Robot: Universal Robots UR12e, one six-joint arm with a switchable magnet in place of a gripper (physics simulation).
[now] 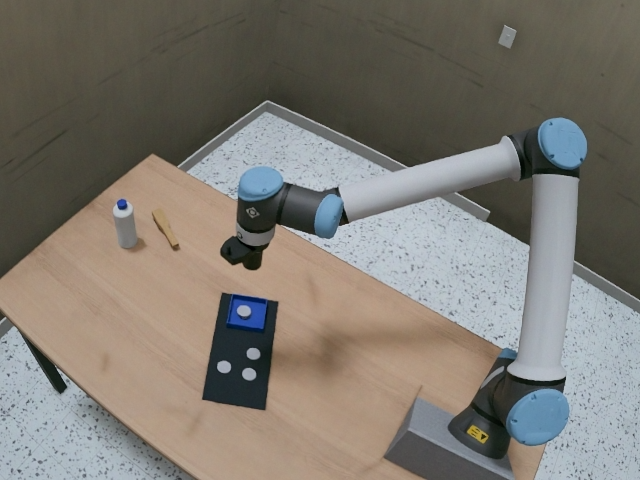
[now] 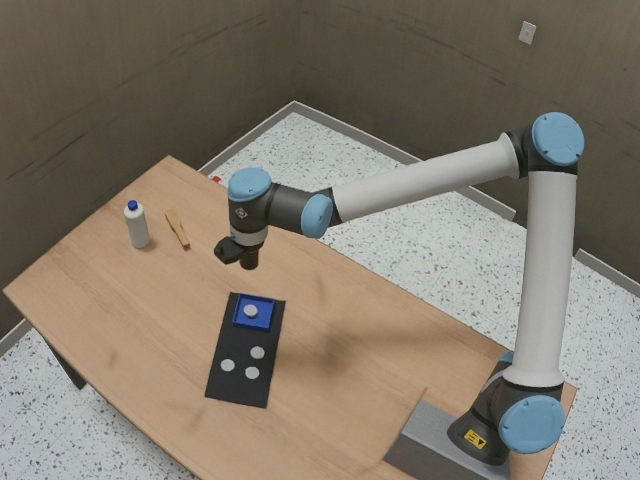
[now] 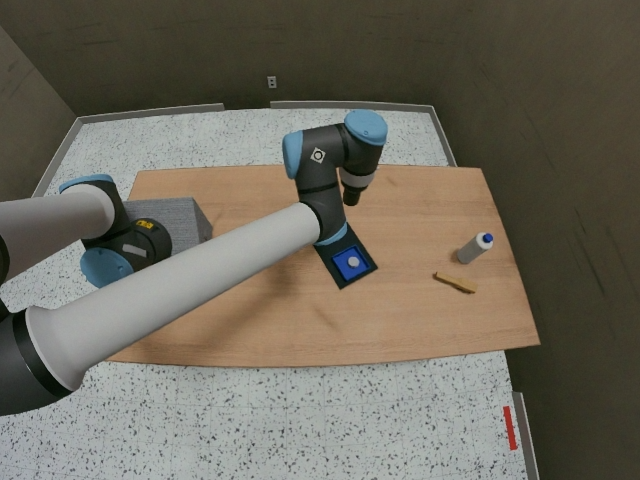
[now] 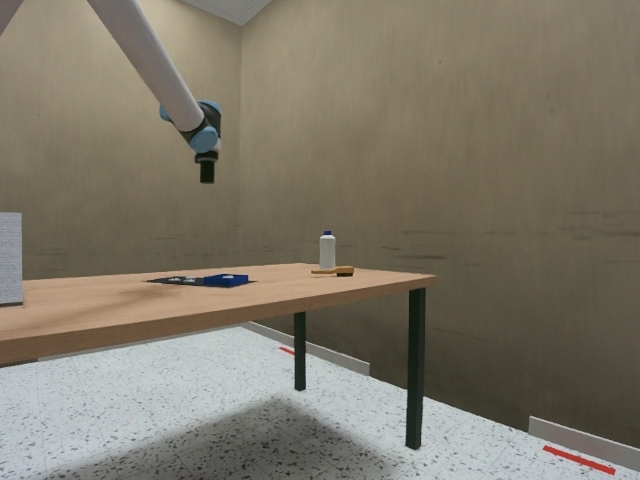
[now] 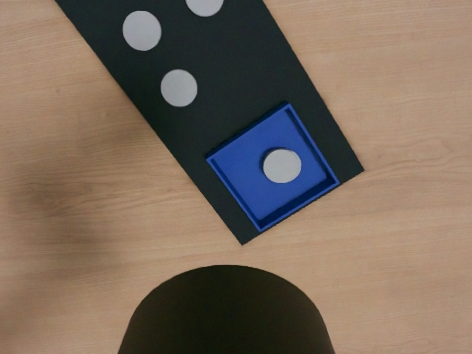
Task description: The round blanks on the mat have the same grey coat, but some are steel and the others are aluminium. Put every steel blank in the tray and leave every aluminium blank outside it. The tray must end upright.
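Note:
The blue tray [image 1: 258, 316] [image 2: 265, 316] [image 3: 343, 269] [image 4: 224, 281] [image 5: 299, 207] stands upright at one end of the dark mat [image 1: 232, 390] [image 2: 232, 388] [image 5: 225, 50]. In it a grey blank [image 1: 244, 311] [image 2: 250, 310] [image 3: 353, 261] [image 5: 282, 165] sits raised, apparently on top of others; their number is hidden. Outside the tray, one blank [image 1: 253, 353] [image 2: 257, 352] [image 5: 179, 88] lies nearest it, a second [image 1: 249, 374] [image 2: 252, 372] [image 5: 142, 30] farther off, a third [image 1: 223, 366] [image 2: 227, 365] [image 5: 204, 5] beside that. My magnet [image 1: 252, 265] [image 2: 249, 265] [image 3: 351, 202] [image 4: 206, 180] hangs high above the table with a bare tip.
A white bottle [image 1: 125, 227] [image 2: 137, 227] [image 3: 473, 249] [image 4: 327, 253] with a blue cap and a wooden brush [image 1: 165, 228] [image 2: 177, 228] [image 3: 455, 282] [image 4: 338, 271] are at the table's far end. The grey block [image 1: 434, 434] under the arm's base stands at the other end.

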